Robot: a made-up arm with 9 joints. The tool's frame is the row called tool.
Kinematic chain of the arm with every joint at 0, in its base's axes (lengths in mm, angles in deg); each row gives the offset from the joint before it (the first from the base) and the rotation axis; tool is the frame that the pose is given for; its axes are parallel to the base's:
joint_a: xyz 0 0 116 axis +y
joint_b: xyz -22 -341 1 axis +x
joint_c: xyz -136 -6 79 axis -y
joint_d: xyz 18 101 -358 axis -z
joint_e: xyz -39 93 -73 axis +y
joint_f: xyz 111 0 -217 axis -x
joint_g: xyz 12 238 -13 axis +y
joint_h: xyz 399 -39 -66 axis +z
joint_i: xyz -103 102 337 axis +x
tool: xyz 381 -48 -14
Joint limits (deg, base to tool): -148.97..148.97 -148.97..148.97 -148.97..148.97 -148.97..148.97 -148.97..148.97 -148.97..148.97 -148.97..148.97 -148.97..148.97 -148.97..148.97
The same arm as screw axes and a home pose.
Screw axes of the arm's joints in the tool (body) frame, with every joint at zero. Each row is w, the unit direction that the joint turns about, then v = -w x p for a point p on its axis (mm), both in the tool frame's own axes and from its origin. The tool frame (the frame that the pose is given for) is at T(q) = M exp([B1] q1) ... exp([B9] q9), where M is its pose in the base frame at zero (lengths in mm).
B1 = (0, 1, 0, -324.0, 0.0, -621.0)
B2 = (1, 0, 0, 0.0, 325.0, 441.0)
B3 = (0, -1, 0, 404.0, 0.0, 779.0)
B4 = (0, 0, -1, 346.0, -761.0, 0.0)
B5 = (0, 1, 0, 27.0, 0.0, -800.0)
B6 = (-1, 0, 0, 0.0, 244.0, -253.0)
B7 = (0, 1, 0, 257.0, 0.0, -677.0)
B8 = (0, 0, 1, -54.0, 278.0, 0.0)
B9 = (1, 0, 0, 0.0, 14.0, -48.0)
M: xyz 621.0 100.0 -208.0 (mm) rpy 0.0000 0.0000 0.0000 (rad, as in URDF)
Joint limits (rad, base to tool): -2.6000..2.6000 -2.6000..2.6000 -2.6000..2.6000 -2.6000..2.6000 -2.6000..2.6000 -2.6000..2.6000 -2.6000..2.6000 -2.6000..2.6000 -2.6000..2.6000

